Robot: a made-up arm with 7 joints. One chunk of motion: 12 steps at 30 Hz.
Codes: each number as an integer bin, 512 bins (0 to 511) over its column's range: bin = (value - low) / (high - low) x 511, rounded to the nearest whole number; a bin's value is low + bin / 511 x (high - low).
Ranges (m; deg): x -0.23..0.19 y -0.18..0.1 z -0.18..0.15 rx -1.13..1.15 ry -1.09..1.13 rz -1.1..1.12
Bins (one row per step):
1: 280 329 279 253 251 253
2: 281 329 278 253 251 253
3: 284 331 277 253 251 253
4: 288 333 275 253 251 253
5: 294 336 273 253 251 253
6: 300 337 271 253 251 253
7: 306 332 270 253 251 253
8: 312 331 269 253 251 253
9: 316 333 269 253 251 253
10: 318 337 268 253 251 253
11: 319 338 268 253 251 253
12: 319 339 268 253 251 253
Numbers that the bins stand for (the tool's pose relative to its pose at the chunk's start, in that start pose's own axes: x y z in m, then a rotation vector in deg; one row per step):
1: 0.0001 0.0003 0.0002 0.00 0.00 0.00
2: 0.0010 0.0003 -0.0005 0.00 0.00 0.00
3: 0.0034 0.0014 -0.0011 0.00 0.00 0.00
4: 0.0067 0.0025 -0.0024 0.00 0.00 0.00
5: 0.0116 0.0041 -0.0037 0.00 0.00 0.00
6: 0.0166 0.0047 -0.0050 0.00 0.00 0.00
7: 0.0215 0.0019 -0.0056 0.00 0.00 0.00
8: 0.0264 0.0014 -0.0063 0.00 0.00 0.00
9: 0.0297 0.0025 -0.0063 0.00 0.00 0.00
10: 0.0314 0.0047 -0.0069 0.00 0.00 0.00
11: 0.0322 0.0052 -0.0069 0.00 0.00 0.00
12: 0.0322 0.0058 -0.0069 0.00 0.00 0.00

